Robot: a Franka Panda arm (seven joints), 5 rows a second.
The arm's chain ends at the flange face. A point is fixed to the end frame.
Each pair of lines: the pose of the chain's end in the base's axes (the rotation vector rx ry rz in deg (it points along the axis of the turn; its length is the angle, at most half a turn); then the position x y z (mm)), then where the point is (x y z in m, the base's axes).
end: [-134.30 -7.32 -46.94 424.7 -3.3 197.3]
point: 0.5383 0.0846 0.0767
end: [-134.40 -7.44 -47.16 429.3 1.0 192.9]
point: 0.5433 0.0885 0.0724
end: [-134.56 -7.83 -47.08 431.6 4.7 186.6]
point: 0.5452 0.0922 0.0657
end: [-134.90 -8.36 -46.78 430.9 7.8 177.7]
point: 0.5437 0.0951 0.0560
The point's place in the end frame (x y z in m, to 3 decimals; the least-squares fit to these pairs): 0.010 0.029 0.185
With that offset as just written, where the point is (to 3 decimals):
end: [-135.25 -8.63 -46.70 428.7 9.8 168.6]
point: 0.541 0.097 0.046
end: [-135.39 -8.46 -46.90 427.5 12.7 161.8]
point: 0.540 0.099 0.039
